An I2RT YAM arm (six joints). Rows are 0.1 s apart.
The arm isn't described. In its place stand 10 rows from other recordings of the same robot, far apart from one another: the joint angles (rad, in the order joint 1, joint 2, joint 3, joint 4, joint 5, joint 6), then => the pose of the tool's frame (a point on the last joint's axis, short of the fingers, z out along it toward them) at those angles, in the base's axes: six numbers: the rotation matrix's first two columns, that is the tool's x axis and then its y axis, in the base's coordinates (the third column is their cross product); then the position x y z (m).
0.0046, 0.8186, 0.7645, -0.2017, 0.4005, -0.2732 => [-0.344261, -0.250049, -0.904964, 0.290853, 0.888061, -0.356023, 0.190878, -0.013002, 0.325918]
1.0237, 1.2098, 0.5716, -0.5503, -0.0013, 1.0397 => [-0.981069, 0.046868, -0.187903, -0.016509, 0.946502, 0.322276, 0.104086, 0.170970, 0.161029]
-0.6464, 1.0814, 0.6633, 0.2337, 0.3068, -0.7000 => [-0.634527, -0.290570, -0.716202, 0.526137, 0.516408, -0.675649, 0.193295, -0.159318, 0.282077]
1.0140, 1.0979, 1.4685, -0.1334, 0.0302, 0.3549 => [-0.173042, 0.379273, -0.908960, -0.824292, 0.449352, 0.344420, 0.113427, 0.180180, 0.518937]
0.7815, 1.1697, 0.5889, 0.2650, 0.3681, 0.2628 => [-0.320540, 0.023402, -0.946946, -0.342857, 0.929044, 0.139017, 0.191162, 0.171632, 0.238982]
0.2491, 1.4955, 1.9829, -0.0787, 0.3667, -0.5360 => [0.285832, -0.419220, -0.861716, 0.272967, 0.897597, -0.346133, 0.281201, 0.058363, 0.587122]
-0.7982, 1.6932, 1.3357, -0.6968, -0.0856, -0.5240 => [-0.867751, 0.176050, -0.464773, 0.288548, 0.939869, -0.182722, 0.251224, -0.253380, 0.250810]
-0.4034, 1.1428, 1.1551, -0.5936, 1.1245, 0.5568 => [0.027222, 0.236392, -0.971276, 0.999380, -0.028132, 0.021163, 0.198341, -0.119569, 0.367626]
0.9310, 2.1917, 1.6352, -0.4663, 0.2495, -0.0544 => [-0.470762, -0.720804, -0.508747, -0.727248, 0.643502, -0.238779, 0.287559, 0.371663, 0.157150]
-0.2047, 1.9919, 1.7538, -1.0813, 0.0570, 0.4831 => [-0.739097, 0.627104, -0.245921, 0.632537, 0.771654, 0.066690, 0.398485, -0.084800, 0.248862]
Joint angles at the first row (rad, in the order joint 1, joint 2, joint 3, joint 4, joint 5, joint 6):
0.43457 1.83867 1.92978 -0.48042 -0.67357 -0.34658
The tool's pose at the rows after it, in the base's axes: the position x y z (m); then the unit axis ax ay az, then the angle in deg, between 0 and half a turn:
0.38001, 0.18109, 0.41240, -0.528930, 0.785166, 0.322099, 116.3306
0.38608, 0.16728, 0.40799, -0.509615, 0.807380, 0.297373, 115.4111
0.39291, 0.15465, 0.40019, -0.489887, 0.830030, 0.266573, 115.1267
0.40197, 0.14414, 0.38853, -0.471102, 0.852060, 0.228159, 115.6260
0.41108, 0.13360, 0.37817, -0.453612, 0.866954, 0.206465, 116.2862
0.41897, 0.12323, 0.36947, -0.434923, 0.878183, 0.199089, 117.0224
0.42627, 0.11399, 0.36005, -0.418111, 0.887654, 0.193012, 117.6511
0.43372, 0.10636, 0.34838, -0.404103, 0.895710, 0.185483, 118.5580
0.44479, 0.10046, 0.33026, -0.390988, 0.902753, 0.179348, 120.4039
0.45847, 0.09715, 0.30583, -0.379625, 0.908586, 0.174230, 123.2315
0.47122, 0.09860, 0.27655, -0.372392, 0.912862, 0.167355, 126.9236
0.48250, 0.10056, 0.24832, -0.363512, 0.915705, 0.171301, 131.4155
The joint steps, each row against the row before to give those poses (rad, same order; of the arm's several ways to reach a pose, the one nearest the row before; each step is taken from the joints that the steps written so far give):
-0.04055 -0.01459 -0.01923 0.01826 0.03120 0.00028
-0.03348 -0.00870 -0.02758 0.01693 0.03476 0.00031
-0.03066 -0.00207 -0.02761 0.01049 0.04349 -0.00797
-0.02622 0.01206 -0.01931 0.00171 0.05501 -0.01898
-0.02773 0.01654 -0.01141 0.00501 0.02564 -0.00665
-0.02742 0.01575 -0.00780 0.00553 0.00484 0.00785
-0.02409 0.01558 -0.01173 0.01215 0.00409 0.00765
-0.01987 0.01983 -0.01264 0.01193 0.00701 0.00196
-0.01721 0.04030 -0.00381 0.00655 0.00573 -0.00213
-0.01190 0.06058 0.00762 -0.00208 0.00711 -0.00653
-0.00056 0.07063 0.01151 -0.01031 0.01643 -0.01200
-0.00001 0.07694 0.03219 -0.03716 0.00081 -0.00345

